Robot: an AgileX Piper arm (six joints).
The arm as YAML. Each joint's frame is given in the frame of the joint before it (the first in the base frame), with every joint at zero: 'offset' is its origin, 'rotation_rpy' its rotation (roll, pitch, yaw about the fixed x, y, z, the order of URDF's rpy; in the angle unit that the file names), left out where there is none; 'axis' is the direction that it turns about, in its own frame. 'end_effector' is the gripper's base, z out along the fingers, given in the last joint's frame.
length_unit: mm
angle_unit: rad
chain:
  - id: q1
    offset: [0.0, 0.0, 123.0]
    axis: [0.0, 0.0, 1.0]
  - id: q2
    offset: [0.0, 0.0, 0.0]
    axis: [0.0, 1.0, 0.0]
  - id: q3
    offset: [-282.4, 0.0, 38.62]
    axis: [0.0, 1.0, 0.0]
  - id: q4
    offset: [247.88, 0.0, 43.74]
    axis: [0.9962, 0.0, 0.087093]
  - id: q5
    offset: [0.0, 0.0, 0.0]
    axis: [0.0, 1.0, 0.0]
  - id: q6
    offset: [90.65, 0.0, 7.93]
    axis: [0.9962, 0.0, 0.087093]
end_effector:
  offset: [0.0, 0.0, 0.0]
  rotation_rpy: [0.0, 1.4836, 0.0]
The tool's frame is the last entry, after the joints.
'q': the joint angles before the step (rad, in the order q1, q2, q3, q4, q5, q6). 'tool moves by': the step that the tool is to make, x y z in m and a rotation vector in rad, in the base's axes. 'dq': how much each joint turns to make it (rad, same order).
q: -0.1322, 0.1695, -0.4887, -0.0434, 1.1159, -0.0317
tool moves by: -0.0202, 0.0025, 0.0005, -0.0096, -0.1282, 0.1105
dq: 0.1107, -0.1381, -0.0002, 0.0003, 0.0098, -0.0003
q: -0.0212, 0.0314, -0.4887, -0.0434, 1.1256, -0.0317
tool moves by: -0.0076, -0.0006, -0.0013, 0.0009, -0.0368, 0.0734
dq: 0.0742, -0.0498, 0.0000, -0.0003, 0.0130, 0.0003
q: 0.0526, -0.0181, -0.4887, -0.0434, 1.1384, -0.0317
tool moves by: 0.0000, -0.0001, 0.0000, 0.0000, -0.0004, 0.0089
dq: 0.0090, -0.0003, 0.0000, -0.0001, -0.0001, 0.0001
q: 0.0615, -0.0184, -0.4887, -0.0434, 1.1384, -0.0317
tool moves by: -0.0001, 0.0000, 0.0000, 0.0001, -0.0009, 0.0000
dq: 0.0000, -0.0008, 0.0000, 0.0001, -0.0002, 0.0000
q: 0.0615, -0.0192, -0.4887, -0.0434, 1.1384, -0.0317
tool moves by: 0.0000, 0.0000, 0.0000, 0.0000, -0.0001, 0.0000
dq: 0.0000, 0.0000, 0.0000, 0.0000, -0.0001, 0.0000
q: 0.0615, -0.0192, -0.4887, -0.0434, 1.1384, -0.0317
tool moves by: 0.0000, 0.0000, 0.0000, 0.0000, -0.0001, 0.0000
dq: 0.0000, 0.0000, 0.0000, 0.0000, -0.0001, 0.0000
